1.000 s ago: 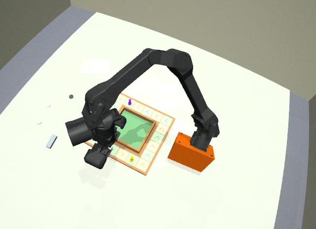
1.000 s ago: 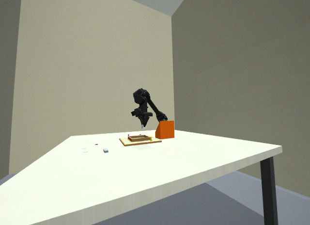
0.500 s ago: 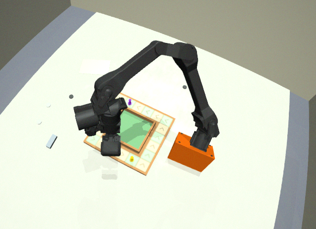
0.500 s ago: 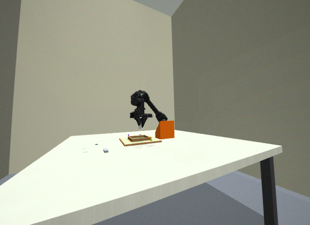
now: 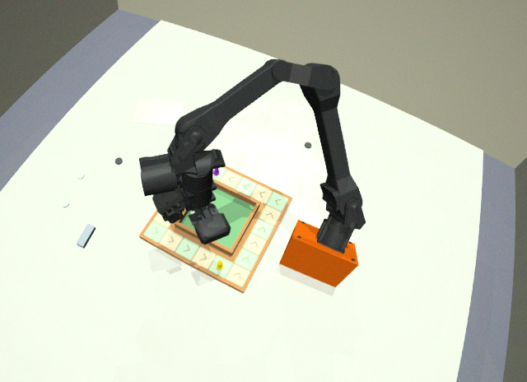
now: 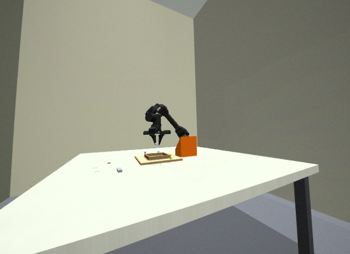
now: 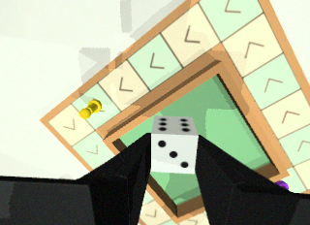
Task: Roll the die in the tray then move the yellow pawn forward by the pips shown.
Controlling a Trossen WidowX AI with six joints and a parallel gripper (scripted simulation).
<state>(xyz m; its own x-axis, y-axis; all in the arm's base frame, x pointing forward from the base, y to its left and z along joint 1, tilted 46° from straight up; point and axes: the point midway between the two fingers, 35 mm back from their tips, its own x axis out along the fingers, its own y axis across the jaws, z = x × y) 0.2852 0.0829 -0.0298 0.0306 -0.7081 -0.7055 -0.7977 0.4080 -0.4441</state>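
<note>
Now: the yellow pawn 80 mm below my gripper tip, 80 mm behind it and 50 mm to the left of it. From my gripper tip the other things lie so: green tray (100 mm below, 70 mm to the right, 20 mm behind); purple pawn (180 mm to the right, 80 mm below, 50 mm ahead); white die (right at my gripper tip).
</note>
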